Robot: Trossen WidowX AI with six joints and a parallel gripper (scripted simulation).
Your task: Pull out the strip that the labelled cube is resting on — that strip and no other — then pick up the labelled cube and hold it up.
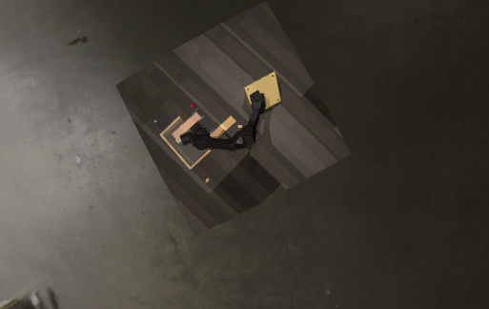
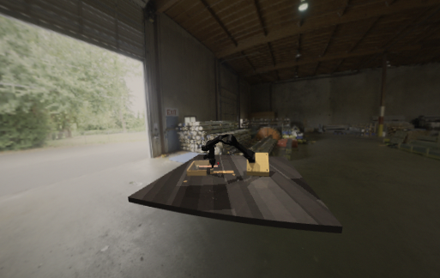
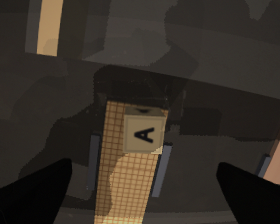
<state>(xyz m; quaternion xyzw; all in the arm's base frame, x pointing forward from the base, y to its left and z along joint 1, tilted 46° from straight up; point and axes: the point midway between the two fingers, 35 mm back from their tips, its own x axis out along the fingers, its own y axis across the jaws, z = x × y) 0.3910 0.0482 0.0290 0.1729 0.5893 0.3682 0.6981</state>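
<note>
Now: the tan gridded strip 9 cm behind my gripper tip, 1 cm to the right of it and 6 cm below it. From my gripper tip the other things lie so: red dot (26 cm to the right, 5 cm below).
</note>
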